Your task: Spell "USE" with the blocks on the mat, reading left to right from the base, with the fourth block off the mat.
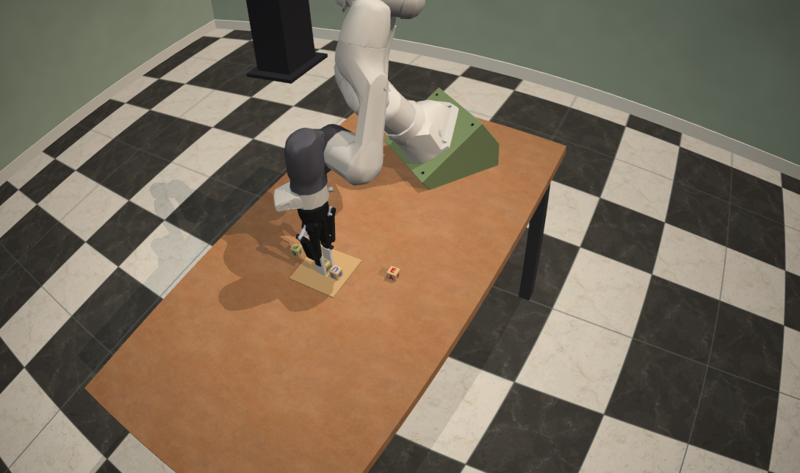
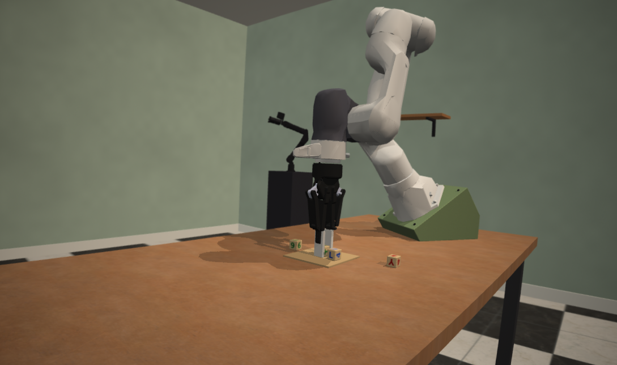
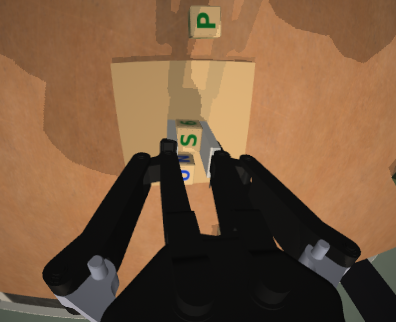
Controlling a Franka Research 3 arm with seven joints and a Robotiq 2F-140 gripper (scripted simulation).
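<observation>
Right now the S block is 20 mm below my hand. Round my hand: U block: 10 mm ahead, 40 mm to the left, 20 mm below; mat: 40 mm below; green P block: 20 mm behind, 110 mm to the right, 30 mm below.
</observation>
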